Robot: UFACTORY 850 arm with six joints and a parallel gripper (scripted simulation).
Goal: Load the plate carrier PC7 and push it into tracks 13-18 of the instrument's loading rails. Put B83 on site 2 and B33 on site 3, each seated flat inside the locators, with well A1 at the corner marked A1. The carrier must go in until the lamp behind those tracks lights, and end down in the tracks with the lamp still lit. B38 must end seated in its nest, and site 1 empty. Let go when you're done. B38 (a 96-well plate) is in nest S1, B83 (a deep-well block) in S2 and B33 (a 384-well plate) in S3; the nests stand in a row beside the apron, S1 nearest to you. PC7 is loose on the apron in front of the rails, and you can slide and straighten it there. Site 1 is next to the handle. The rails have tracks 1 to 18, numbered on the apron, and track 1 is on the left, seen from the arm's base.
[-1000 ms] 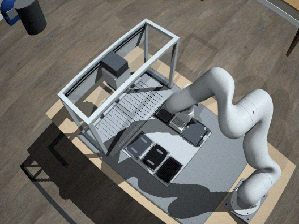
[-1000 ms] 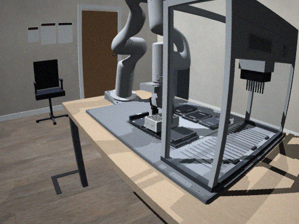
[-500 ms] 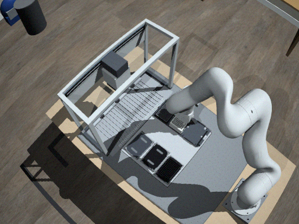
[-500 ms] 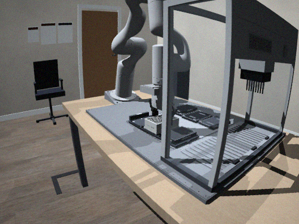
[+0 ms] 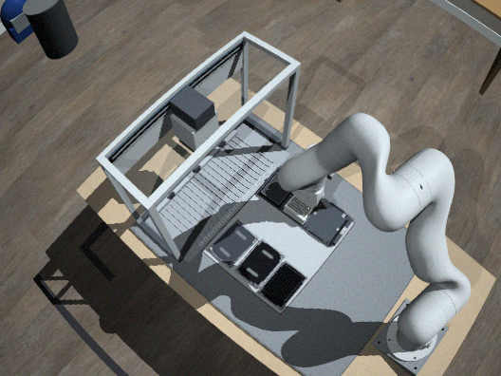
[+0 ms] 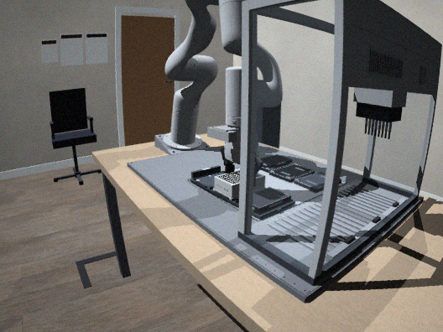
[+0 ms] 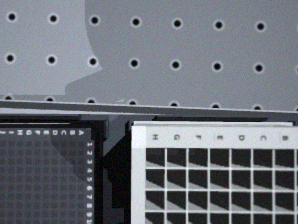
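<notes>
My hand is 3 cm above the plate carrier PC7 and 1 cm past it. From my hand the other things lie so: nest S2: 26 cm to the left, 4 cm below, 3 cm behind; then black plate B38: 26 cm to the left, 14 cm behind, 2 cm below; then nest S3: 27 cm to the left, 8 cm ahead, 4 cm below.
</notes>
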